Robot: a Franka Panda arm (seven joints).
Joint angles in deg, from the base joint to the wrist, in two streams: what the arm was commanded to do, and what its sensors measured. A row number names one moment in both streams.
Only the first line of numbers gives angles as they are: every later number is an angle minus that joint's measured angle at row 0.
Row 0, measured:
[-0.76 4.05 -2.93 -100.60 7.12 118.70 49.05]
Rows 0 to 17, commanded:
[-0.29 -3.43 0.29 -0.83 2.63 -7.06 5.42]
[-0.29 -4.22 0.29 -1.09 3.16 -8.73 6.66]
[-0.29 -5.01 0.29 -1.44 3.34 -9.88 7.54]
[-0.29 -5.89 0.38 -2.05 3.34 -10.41 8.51]
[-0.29 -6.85 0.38 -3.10 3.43 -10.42 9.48]
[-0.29 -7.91 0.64 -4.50 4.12 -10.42 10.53]
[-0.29 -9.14 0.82 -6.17 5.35 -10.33 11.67]
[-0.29 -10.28 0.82 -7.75 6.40 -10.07 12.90]
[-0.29 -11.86 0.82 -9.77 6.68 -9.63 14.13]
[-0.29 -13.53 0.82 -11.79 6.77 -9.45 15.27]
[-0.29 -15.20 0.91 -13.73 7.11 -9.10 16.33]
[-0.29 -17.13 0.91 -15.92 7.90 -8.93 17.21]
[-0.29 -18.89 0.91 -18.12 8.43 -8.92 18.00]
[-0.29 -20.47 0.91 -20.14 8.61 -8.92 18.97]
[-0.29 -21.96 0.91 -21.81 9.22 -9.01 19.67]
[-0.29 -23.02 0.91 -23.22 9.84 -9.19 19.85]
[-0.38 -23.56 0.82 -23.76 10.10 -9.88 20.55]
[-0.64 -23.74 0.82 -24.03 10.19 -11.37 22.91]
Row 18, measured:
[-0.02 -19.97 0.36 -19.86 8.79 -10.12 18.67]
